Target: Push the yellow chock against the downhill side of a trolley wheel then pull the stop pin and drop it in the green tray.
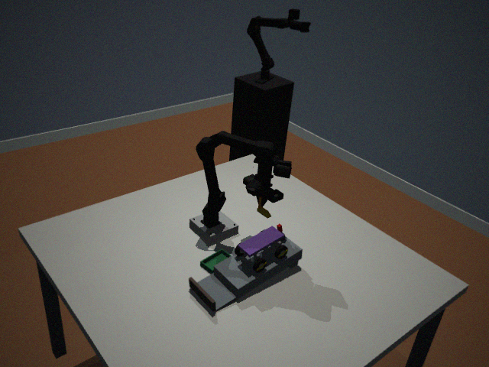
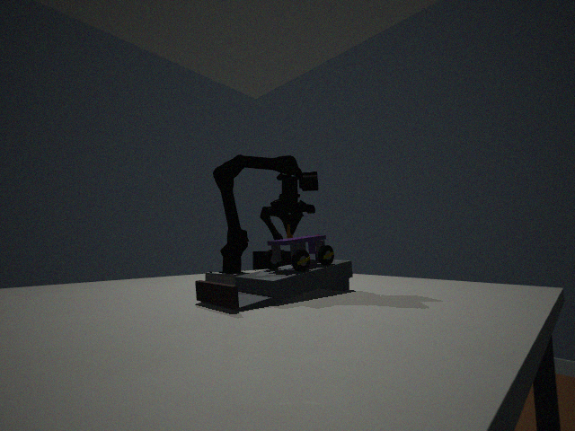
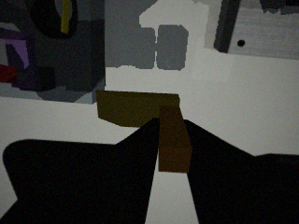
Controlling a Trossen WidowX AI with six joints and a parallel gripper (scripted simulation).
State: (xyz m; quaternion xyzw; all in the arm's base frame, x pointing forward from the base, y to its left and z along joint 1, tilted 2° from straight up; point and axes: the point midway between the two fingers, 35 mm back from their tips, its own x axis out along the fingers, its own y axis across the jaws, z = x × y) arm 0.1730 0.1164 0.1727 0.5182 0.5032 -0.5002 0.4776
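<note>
My gripper tip is now 2 cm short of the yellow chock and 1 cm above it. The rest, counted from my gripper tip: trolley (15 cm ahead, 14 cm to the right, 6 cm below); grey ramp (15 cm ahead, 15 cm to the right, 13 cm below); red-headed stop pin (14 cm ahead, 2 cm to the right, 4 cm below).
</note>
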